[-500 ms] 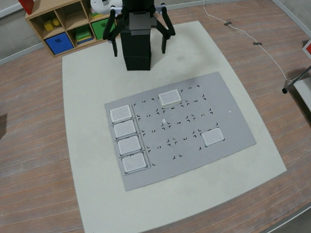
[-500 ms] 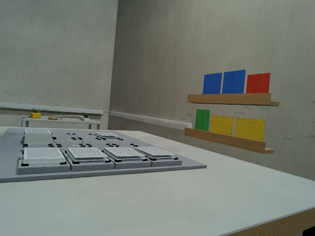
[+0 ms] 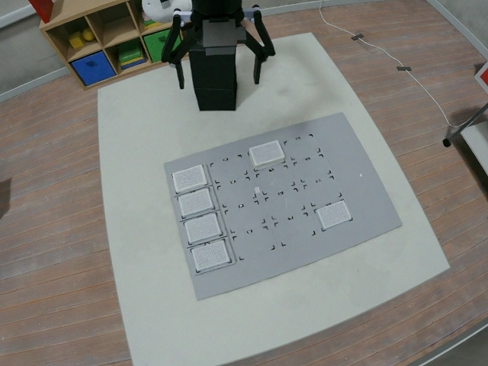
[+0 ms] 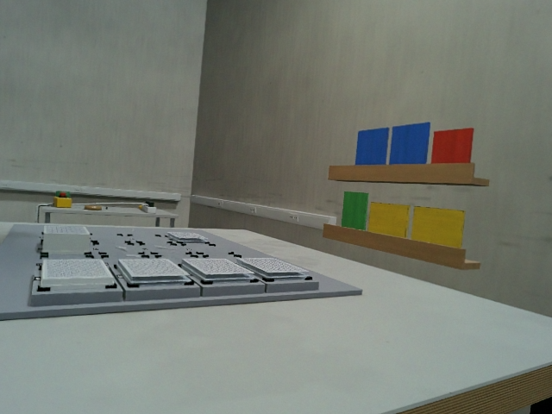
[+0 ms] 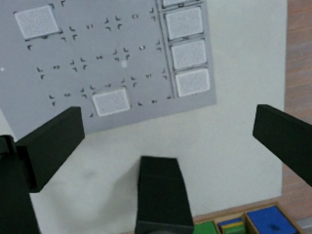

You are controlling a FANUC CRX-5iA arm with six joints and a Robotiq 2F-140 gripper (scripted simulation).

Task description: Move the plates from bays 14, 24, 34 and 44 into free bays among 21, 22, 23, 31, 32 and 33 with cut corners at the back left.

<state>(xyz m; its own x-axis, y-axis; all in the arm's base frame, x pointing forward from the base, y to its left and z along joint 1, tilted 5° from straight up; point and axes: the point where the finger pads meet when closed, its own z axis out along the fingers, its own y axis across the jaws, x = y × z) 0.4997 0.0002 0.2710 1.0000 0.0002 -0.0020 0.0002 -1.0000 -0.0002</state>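
Now: hand 14 cm past the sealed deep-well block, 14 cm to the right of it and 59 cm above it. Also, from my hand: sealed plate (14 cm ahead, 36 cm to the left, 61 cm below).
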